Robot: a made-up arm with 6 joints.
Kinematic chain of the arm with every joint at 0, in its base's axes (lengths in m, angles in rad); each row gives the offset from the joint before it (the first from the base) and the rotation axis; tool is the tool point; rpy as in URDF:
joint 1: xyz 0 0 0.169 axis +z
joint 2: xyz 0 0 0 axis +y
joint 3: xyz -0.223 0 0.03 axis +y
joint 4: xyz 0.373 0 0.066 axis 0.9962 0 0.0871
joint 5: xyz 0 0 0 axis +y
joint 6: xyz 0.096 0 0.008 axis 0.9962 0 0.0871
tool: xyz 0 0 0 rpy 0 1.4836 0
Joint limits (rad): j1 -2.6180..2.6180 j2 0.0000..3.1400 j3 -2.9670..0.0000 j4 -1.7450..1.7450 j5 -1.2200..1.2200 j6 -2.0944..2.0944
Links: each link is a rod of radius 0.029 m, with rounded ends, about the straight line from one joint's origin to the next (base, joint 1, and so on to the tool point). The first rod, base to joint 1, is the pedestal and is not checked.
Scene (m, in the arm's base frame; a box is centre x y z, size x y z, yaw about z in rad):
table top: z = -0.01
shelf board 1: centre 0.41 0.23 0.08 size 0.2 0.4 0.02 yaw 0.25
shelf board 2: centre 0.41 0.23 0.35 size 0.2 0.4 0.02 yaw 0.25
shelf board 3: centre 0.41 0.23 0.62 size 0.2 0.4 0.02 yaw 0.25
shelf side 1: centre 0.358 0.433 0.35 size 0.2 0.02 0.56 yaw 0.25
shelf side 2: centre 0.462 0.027 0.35 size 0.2 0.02 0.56 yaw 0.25
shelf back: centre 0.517 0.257 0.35 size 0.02 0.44 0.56 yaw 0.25
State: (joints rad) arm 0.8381 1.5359 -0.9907 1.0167 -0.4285 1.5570
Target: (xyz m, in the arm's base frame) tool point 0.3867 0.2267 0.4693
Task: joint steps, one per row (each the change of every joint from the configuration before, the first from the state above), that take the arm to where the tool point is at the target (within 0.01 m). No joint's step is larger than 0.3 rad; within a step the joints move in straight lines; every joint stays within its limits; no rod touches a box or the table.
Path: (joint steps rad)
1: 0.0998 -0.2161 0.1952 0.0152 -0.0332 0.0000
2: 0.0998 -0.2161 0.1952 0.0151 -0.0332 0.0000
3: 0.0998 -0.2162 0.1952 0.0152 -0.0332 0.0000
4: -0.1480 -0.1032 -0.1804 -0.0089 -0.0163 0.0000
5: -0.1481 -0.1032 -0.1804 -0.0089 -0.0164 0.0000
6: -0.0764 0.2316 -0.1879 -0.0149 0.0290 0.0000
7: -0.0764 0.2315 -0.1878 -0.0149 0.0289 0.0000
8: -0.0764 0.2316 -0.1879 -0.0149 0.0290 0.0000

